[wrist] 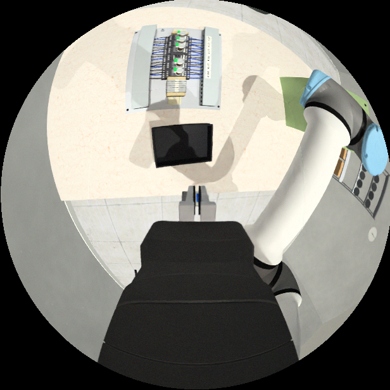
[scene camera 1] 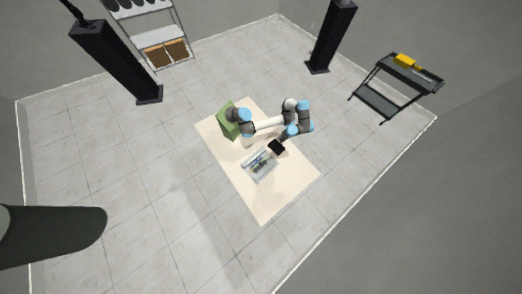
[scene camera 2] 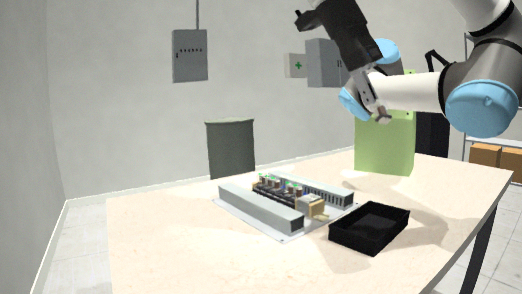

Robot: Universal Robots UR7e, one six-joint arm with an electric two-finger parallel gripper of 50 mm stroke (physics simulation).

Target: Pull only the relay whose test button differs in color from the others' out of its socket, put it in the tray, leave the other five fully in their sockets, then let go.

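Pixels of known places: gripper, between the fingertips: [scene camera 2: 372, 103]; arm's base, origin of its link: [scene camera 1: 231, 114].
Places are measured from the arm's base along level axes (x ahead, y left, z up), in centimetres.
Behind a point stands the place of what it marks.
Note:
My gripper [scene camera 2: 375, 104] {x 33.8, y 40.4, z -2.3 cm} [wrist: 196, 194] is shut on the blue-button relay [scene camera 2: 382, 114] {x 33.6, y 43.6, z -4.0 cm} [wrist: 198, 196], high above and beyond the tray's table-edge side in the wrist view. The relay's brown and pale body shows at the fingertips in scene camera 2; the fingers mostly hide it in the wrist view. The black tray [scene camera 1: 276, 146] {x 30.1, y 39.7, z -28.6 cm} [scene camera 2: 351, 241] {x 38.2, y 43.2, z -27.3 cm} [wrist: 209, 145] stands beside the panel, with no relay seen in it. Several green-button relays [scene camera 2: 299, 190] {x 42.9, y 22.9, z -23.2 cm} [wrist: 179, 62] stand upright in the socket row on the panel [scene camera 2: 284, 237] {x 49.3, y 34.9, z -28.7 cm} [wrist: 140, 102], with a gap among them.
Grey wire ducts [scene camera 2: 260, 206] {x 52.8, y 26.4, z -24.8 cm} [wrist: 145, 65] flank the socket row. A tan-ended terminal block [scene camera 2: 311, 205] {x 41.7, y 28.6, z -25.0 cm} [wrist: 176, 86] sits at its tray end. A green stand [scene camera 2: 382, 150] {x 6.4, y 2.7, z -20.5 cm} [wrist: 292, 107] is at the table's far side. The white arm link [wrist: 300, 185] stretches beside the gripper.

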